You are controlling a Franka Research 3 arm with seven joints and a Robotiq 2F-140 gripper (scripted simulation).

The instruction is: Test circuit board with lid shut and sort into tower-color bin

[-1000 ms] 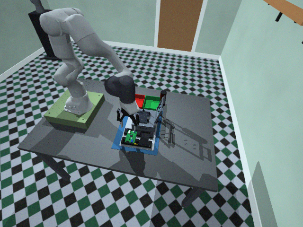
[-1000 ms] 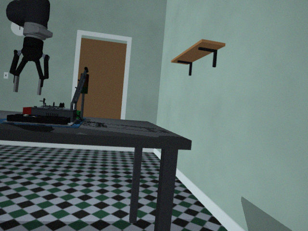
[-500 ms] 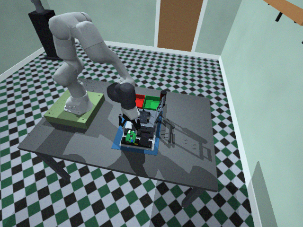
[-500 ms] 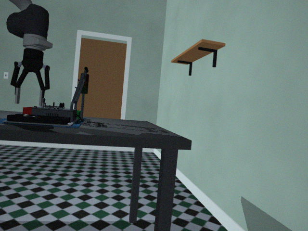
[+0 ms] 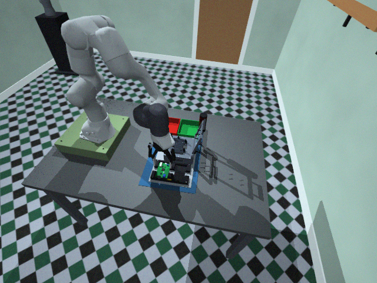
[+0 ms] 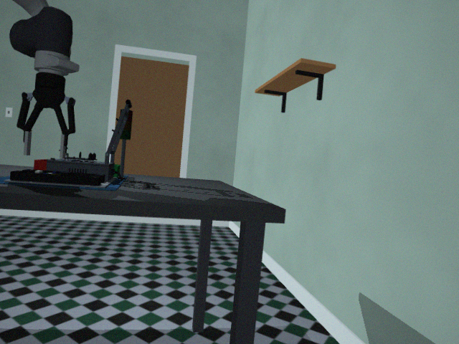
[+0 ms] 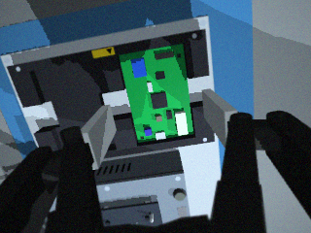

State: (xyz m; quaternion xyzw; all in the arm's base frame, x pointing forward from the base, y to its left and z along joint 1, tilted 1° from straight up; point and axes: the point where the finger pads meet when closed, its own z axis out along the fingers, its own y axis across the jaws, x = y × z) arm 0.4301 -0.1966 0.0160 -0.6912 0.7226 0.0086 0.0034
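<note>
Right now the green circuit board is 8 cm below my hand. The rest, counted from my hand: tester lid: 19 cm ahead, 16 cm to the left, 9 cm above; tester plate: 17 cm to the left, 7 cm ahead, 2 cm below; black latch hook: 23 cm to the left, 1 cm below.
</note>
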